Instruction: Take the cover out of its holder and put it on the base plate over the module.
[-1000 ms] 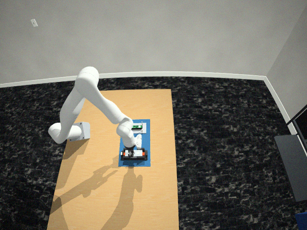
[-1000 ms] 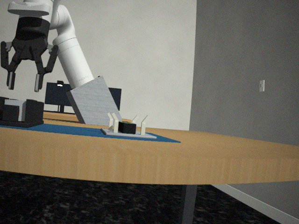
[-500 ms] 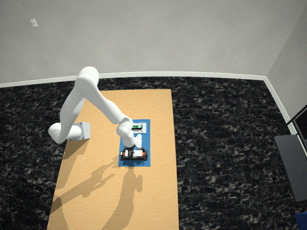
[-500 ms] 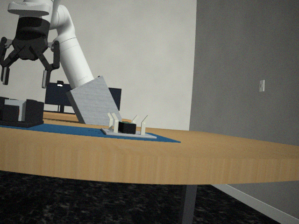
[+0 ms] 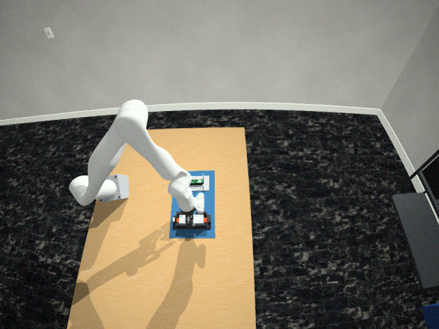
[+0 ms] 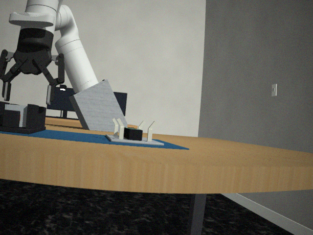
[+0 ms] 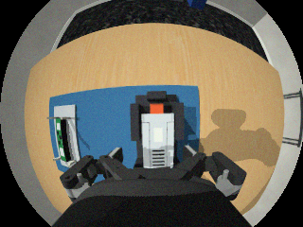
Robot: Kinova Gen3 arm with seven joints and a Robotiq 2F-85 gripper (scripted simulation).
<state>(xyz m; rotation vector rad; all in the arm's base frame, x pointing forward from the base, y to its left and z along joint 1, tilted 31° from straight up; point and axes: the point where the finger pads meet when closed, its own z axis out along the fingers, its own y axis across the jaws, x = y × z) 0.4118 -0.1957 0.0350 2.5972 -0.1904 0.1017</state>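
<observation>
My gripper is now 30 mm above the cover, 10 mm to the left of it and 10 mm past it.
</observation>
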